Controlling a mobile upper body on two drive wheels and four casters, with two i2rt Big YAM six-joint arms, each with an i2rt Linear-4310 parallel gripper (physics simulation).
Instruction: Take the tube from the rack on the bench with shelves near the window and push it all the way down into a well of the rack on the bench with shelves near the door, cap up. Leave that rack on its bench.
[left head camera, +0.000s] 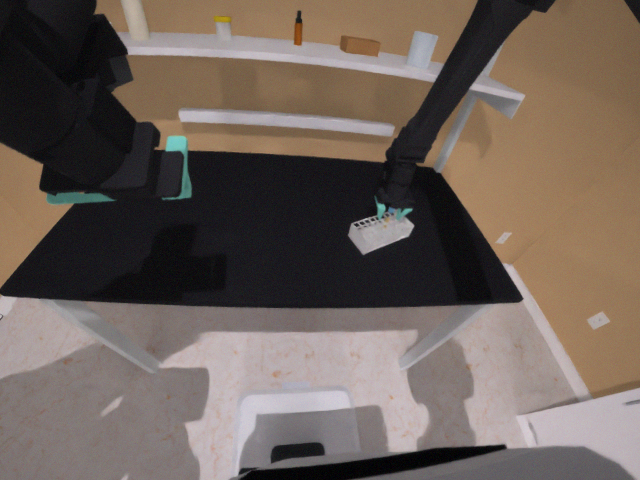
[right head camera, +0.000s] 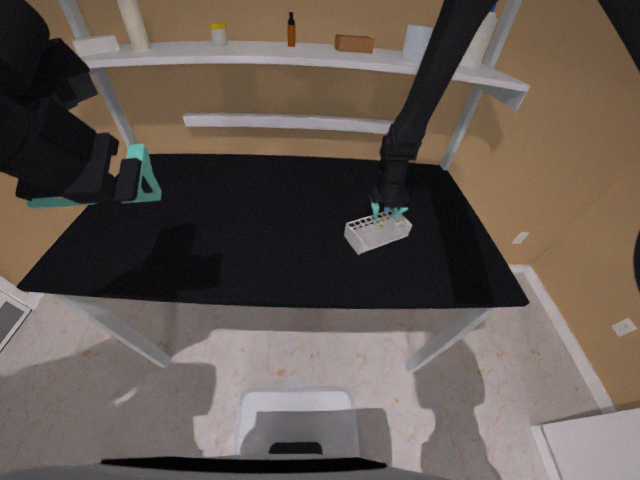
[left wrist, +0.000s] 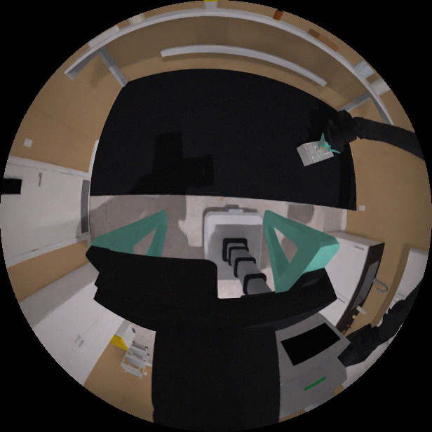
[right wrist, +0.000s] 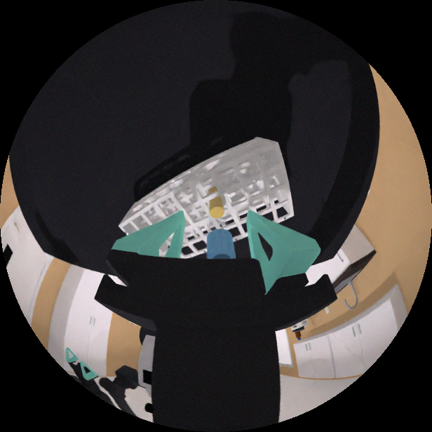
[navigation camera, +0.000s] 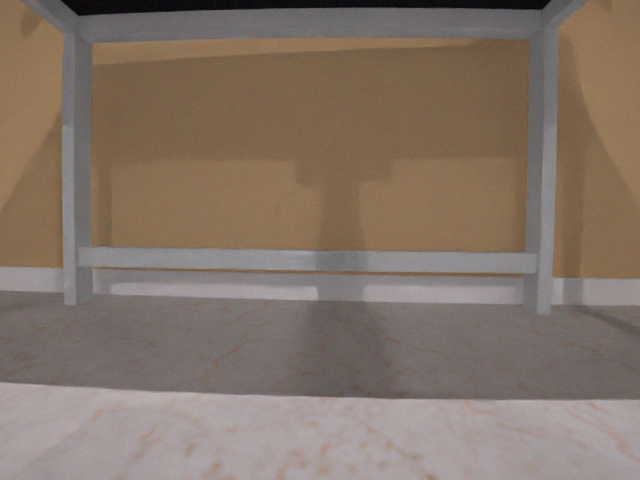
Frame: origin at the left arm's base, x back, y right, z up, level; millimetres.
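Where they show: left gripper, fingertip midpoint: (left head camera: 153, 194) (right head camera: 127, 197); right gripper, fingertip midpoint: (left head camera: 387, 219) (right head camera: 384, 218).
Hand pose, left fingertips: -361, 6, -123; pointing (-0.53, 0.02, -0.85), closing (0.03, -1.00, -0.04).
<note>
Things, the pixels of their top centre, and the offset from my left fingertips, as dx, dy, dz. "pt": a spot on its surface instead. Level surfaces: height alone.
- white rack, top centre: (right head camera: 380, 224) (left head camera: 383, 224) -286, +483, -315
- black bench top, surface height: dz -372
- blue cap, surface spot: (right head camera: 387, 209) (left head camera: 392, 210) pt -294, +495, -260
- shelf, surface height: dz +85
- brown box, surface spot: (right head camera: 354, 43) (left head camera: 361, 45) pt -648, +386, +109
A white rack (left head camera: 379, 239) (right head camera: 377, 239) (left wrist: 310, 156) (right wrist: 282, 170) stands on the black bench top (left head camera: 268, 232) (right head camera: 279, 232). The tube, with a blue cap (left head camera: 391, 210) (right head camera: 387, 209) (right wrist: 220, 242) and yellow contents (right wrist: 216, 206), stands in the rack, cap up. How deep it sits is unclear. My right gripper (left head camera: 390, 217) (right head camera: 385, 217) (right wrist: 215, 215) is partly open, its fingers on either side of the tube with gaps between. My left gripper (left head camera: 116, 198) (right head camera: 93, 201) (left wrist: 214, 215) is open and empty, high above the bench's left part.
A shelf (left head camera: 258, 48) (right head camera: 258, 54) with bottles, a jar and a brown box (left head camera: 360, 45) (right head camera: 354, 43) runs above the back of the bench. A white rail (left head camera: 284, 120) is on the wall below it. Bench legs (navigation camera: 77, 170) (navigation camera: 541, 170) and a crossbar (navigation camera: 206, 259) stand ahead.
</note>
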